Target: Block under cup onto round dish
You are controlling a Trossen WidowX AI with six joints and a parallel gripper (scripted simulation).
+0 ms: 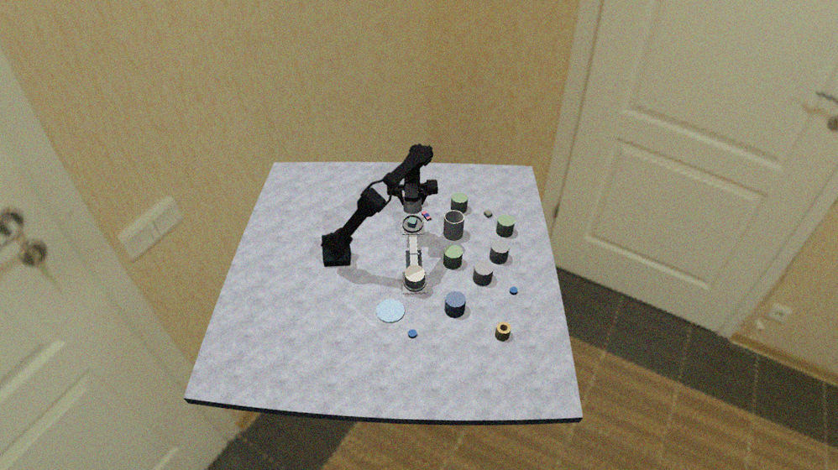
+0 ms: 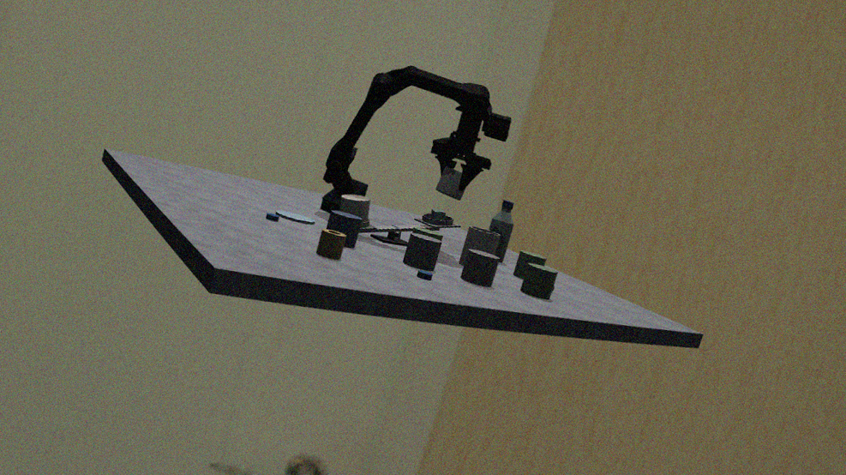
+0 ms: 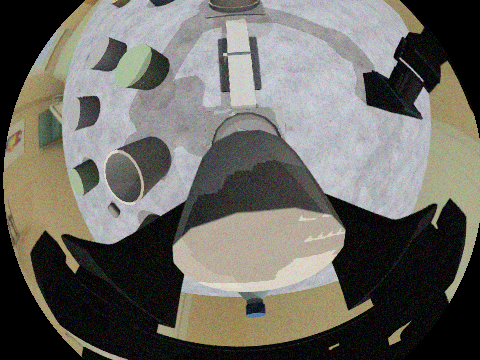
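Right now the greenish block is 8 cm below my gripper tip and 2 cm to the right of it. Also, from my gripper tip: balance beam (14 cm to the right, 13 cm below, 2 cm ahead); pale blue round dish (39 cm to the right, 16 cm below, 5 cm behind).
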